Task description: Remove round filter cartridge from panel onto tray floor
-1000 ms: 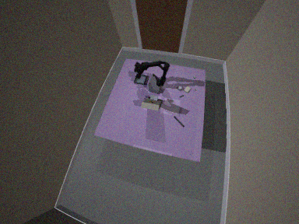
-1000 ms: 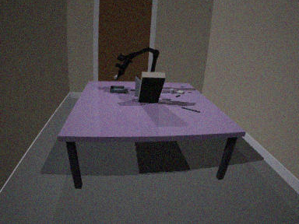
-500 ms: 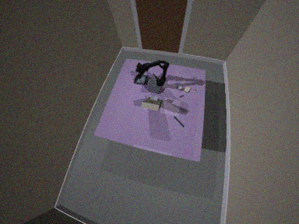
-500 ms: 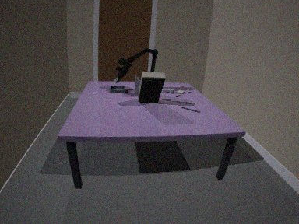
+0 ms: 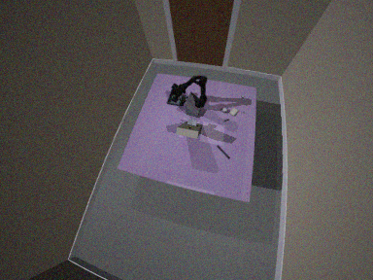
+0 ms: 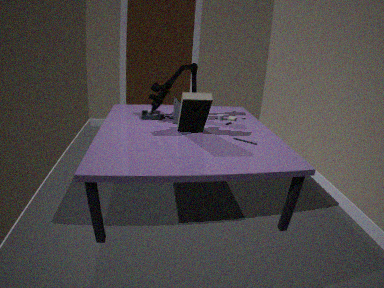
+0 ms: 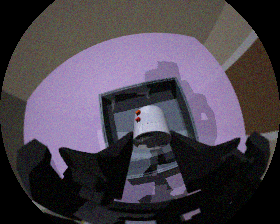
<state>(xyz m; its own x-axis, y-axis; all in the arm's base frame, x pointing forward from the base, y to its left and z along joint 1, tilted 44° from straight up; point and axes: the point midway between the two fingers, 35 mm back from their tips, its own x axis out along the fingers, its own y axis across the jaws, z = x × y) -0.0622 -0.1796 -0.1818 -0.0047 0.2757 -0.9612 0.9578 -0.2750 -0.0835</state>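
The round filter cartridge is right at my gripper tip. Round my gripper tip: dark tray 40 mm below, 10 mm to the right; then service panel 390 mm ahead, 260 mm to the left, 100 mm above.
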